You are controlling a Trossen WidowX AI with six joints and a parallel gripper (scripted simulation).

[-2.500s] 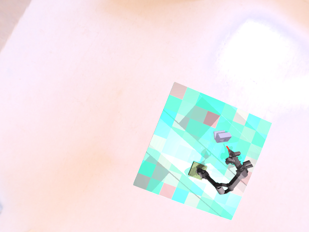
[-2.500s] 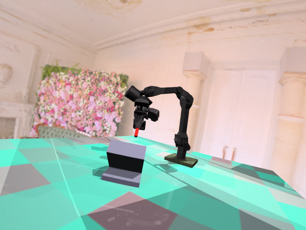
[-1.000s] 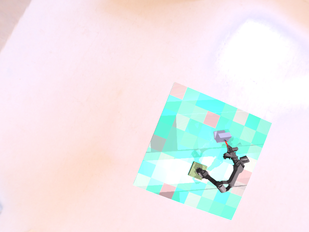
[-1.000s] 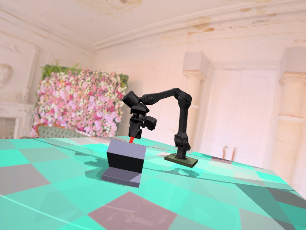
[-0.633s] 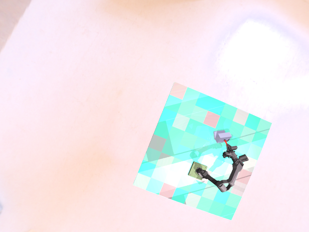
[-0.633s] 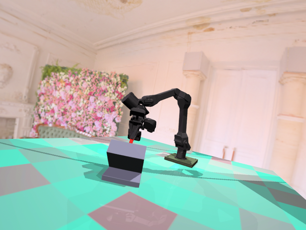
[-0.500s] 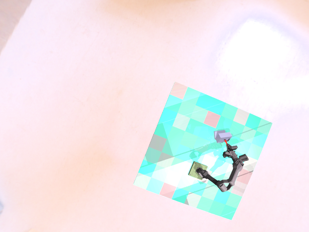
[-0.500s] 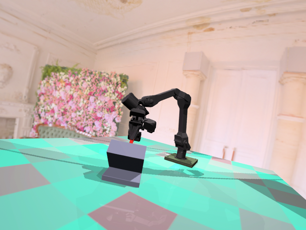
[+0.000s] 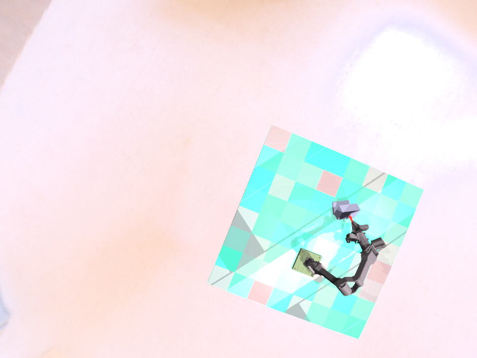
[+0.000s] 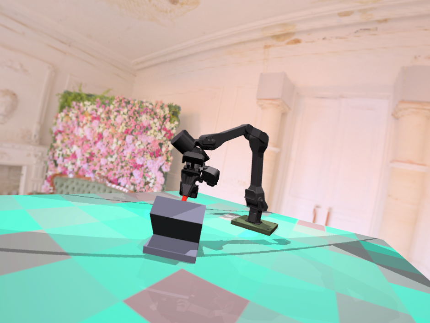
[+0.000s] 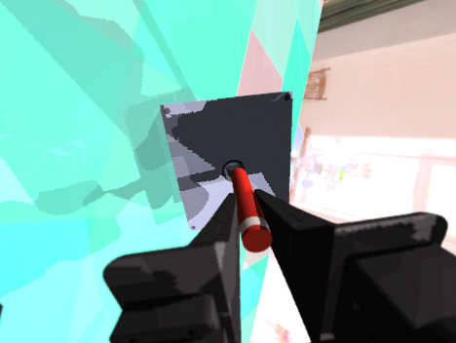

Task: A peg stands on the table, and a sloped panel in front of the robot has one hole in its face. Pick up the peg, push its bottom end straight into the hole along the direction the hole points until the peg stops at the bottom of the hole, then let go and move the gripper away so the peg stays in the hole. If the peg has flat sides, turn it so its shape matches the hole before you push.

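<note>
Now: gripper tip 5 cm short of the grey sloped panel, 5 cm above it and 2 cm to the right of it. From my gripper tip the other things lie so: low foot: 12 cm below, 7 cm ahead, 3 cm to the left; round red peg: 1 cm to the right, 1 cm behind, 1 cm above.
</note>
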